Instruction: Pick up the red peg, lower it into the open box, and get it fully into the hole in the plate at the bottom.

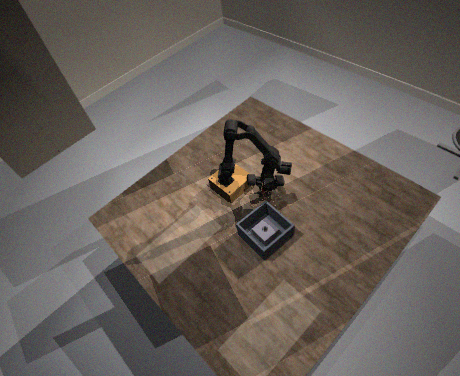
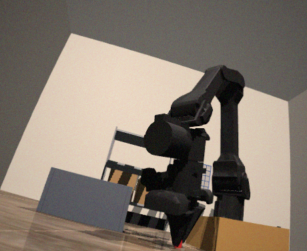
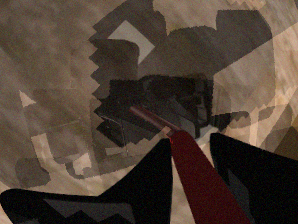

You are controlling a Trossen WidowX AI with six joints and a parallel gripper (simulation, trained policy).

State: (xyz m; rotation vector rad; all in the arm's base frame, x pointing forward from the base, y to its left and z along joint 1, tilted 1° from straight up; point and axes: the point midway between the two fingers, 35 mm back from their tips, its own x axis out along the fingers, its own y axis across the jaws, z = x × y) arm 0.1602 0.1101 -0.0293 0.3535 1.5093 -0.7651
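Right now the plate is 180 mm ahead of my gripper tip, 180 mm to the right of it and 40 mm above it. The rest, counted from my gripper tip: red peg 10 mm ahead, 10 mm to the left, 30 mm above; grey box 180 mm ahead, 180 mm to the right, 20 mm above.
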